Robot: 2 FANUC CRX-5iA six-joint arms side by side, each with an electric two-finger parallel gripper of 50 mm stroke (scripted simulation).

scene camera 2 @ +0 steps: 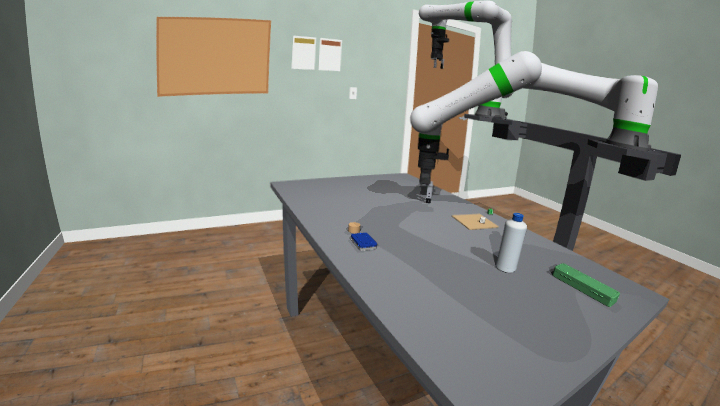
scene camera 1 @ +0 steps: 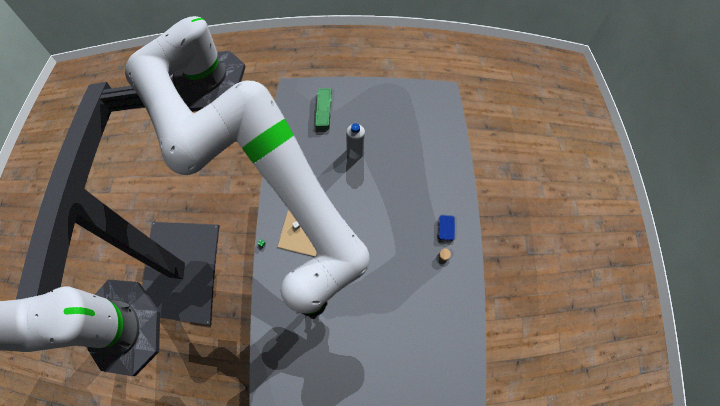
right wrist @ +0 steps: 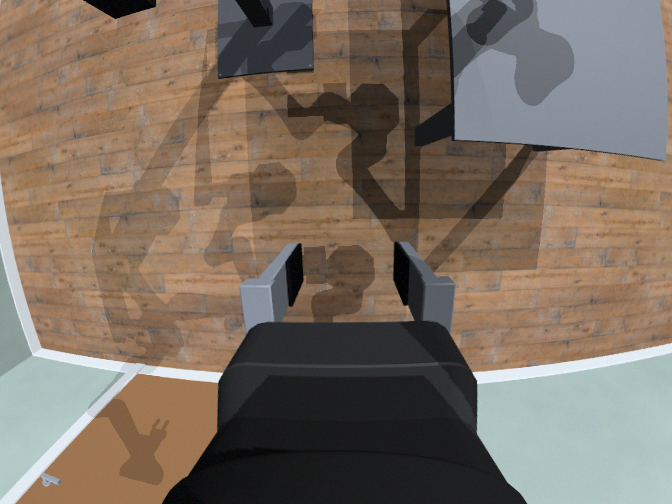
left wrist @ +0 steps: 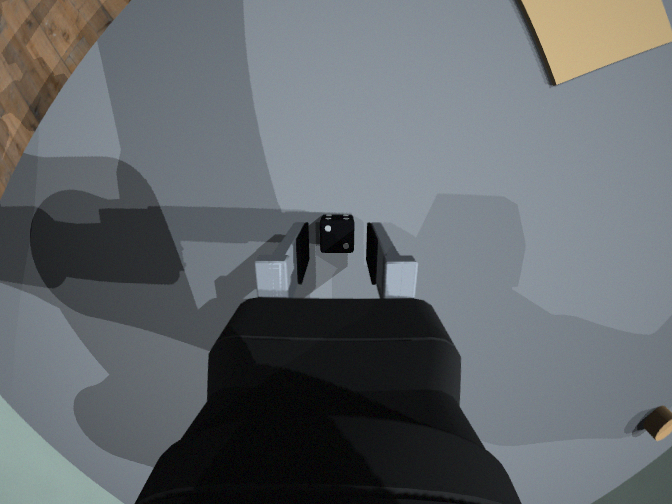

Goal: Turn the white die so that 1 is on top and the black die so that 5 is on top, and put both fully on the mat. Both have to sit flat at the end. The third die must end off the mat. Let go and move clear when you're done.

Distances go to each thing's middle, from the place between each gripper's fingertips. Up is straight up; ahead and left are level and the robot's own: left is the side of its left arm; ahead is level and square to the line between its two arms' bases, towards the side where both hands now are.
The black die (left wrist: pixel 336 231) is 3 cm below my left hand. Round my left hand: white bottle (scene camera 2: pixel 514 232): 60 cm to the left, 4 cm ahead, 4 cm above; then tan mat (scene camera 1: pixel 294 240): 25 cm to the left, 8 cm behind, 4 cm below; then green box (scene camera 2: pixel 606 295): 78 cm to the left, 12 cm behind, 3 cm below.
Right now my right hand is 71 cm to the right of the black die, 67 cm above it and 40 cm short of it. Round my right hand: tan mat: 96 cm to the left, 68 cm below, 31 cm ahead.
